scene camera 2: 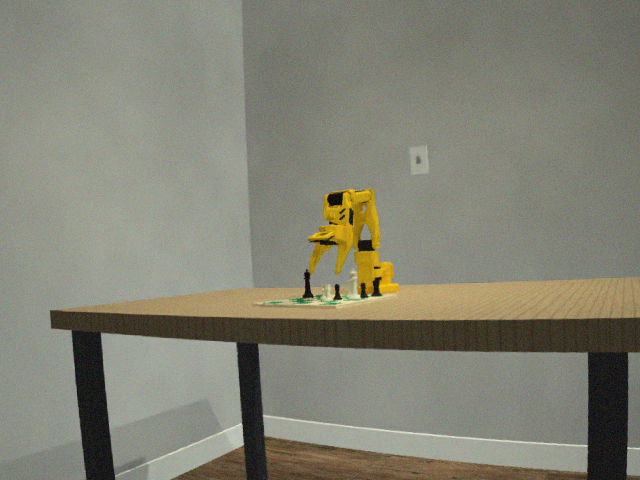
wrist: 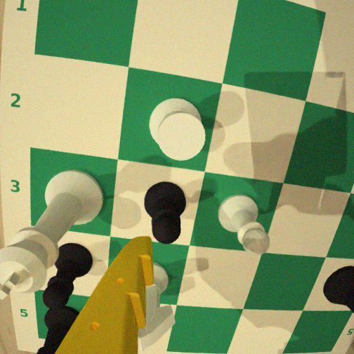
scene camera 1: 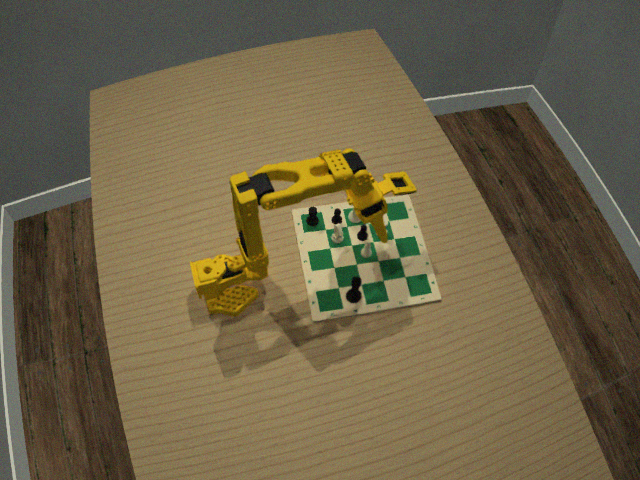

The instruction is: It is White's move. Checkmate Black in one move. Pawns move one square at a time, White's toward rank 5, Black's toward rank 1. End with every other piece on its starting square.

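Where they show: hand, tool point: (scene camera 2: pixel 335 272) (scene camera 1: pixel 369 214); arm's base, link origin: (scene camera 1: pixel 239 284).
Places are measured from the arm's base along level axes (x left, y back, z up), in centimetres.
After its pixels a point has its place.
Observation:
My gripper (scene camera 1: pixel 383 237) (scene camera 2: pixel 324 272) @[x 3.1, y -23.6, z 6.2 cm] is open and empty above the board; in the wrist view one jaw shows. The white rook (wrist: pixel 181 135) stands on D2, hidden behind the gripper in scene camera 1. The white king (scene camera 1: pixel 354 215) @[x 6.2, y -22.4, z 2.0 cm] (scene camera 2: pixel 352 285) @[x 6.6, y -23.3, z 3.5 cm] (wrist: pixel 67 200) is on E3, a black pawn (scene camera 1: pixel 362 233) @[x 2.4, y -22.4, z 2.0 cm] (wrist: pixel 165 200) on D3, a white pawn (scene camera 1: pixel 367 250) @[x -1.1, y -22.0, z 2.0 cm] (wrist: pixel 238 212) on C3. A white knight-like piece (scene camera 1: pixel 337 235) @[x 3.0, y -18.1, z 2.4 cm] (wrist: pixel 159 277) on D4 is partly behind the jaw. The black king (scene camera 1: pixel 354 291) @[x -8.3, y -17.1, z 3.4 cm] (scene camera 2: pixel 307 285) @[x -7.6, y -17.8, z 3.3 cm] (wrist: pixel 345 285) is on A4.
A black pawn (scene camera 1: pixel 337 215) @[x 6.6, y -19.3, z 2.7 cm] (wrist: pixel 75 260) stands on E4 and a black piece (scene camera 1: pixel 312 217) @[x 7.7, y -15.2, z 2.4 cm] (wrist: pixel 60 320) on E5, close beside the white pieces. The green and white board (scene camera 1: pixel 435 295) @[x -12.0, y -30.5, z 0.6 cm] lies on the wooden table (scene camera 1: pixel 361 403) @[x -25.7, y -12.5, z 0.0 cm] (scene camera 2: pixel 465 310) @[x 34.0, y -37.7, z 0.0 cm]. The arm's base is left of it.

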